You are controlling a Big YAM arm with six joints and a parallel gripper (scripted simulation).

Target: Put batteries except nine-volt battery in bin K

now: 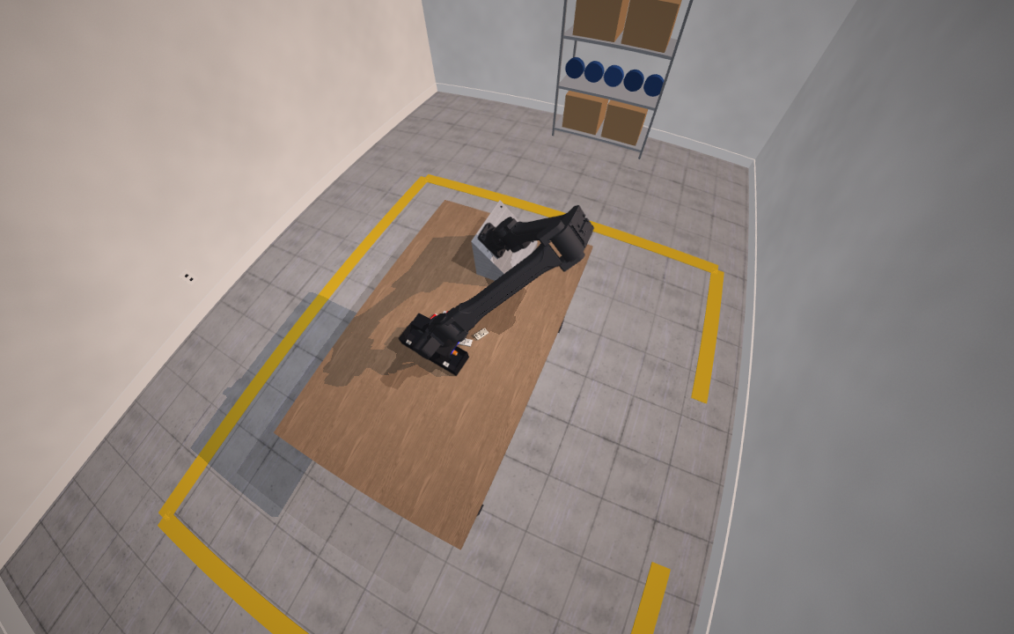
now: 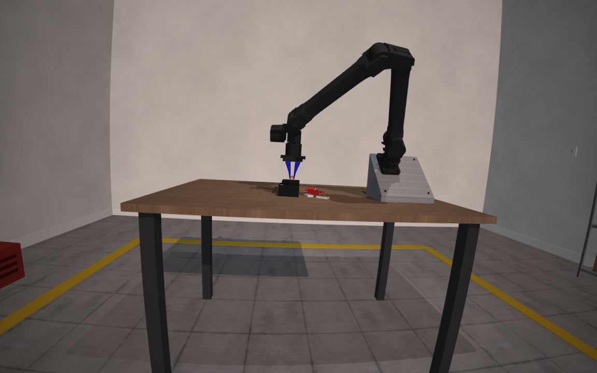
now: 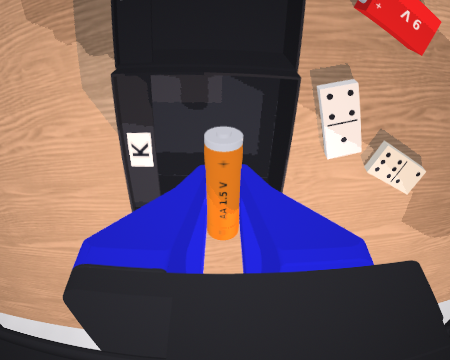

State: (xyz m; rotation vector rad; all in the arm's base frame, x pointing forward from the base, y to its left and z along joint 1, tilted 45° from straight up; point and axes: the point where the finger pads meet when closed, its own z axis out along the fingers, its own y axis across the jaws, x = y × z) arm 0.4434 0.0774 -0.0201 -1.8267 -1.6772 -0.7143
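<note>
Right now my hand is 110 mm past the red cylindrical battery, 150 mm to the left of it and 70 mm above it. The rest, counted from my hand: black bin: 80 mm to the right, 50 mm below; red nine-volt battery: 100 mm behind, 70 mm to the right, 70 mm below; orange cylindrical battery: right at my hand.
</note>
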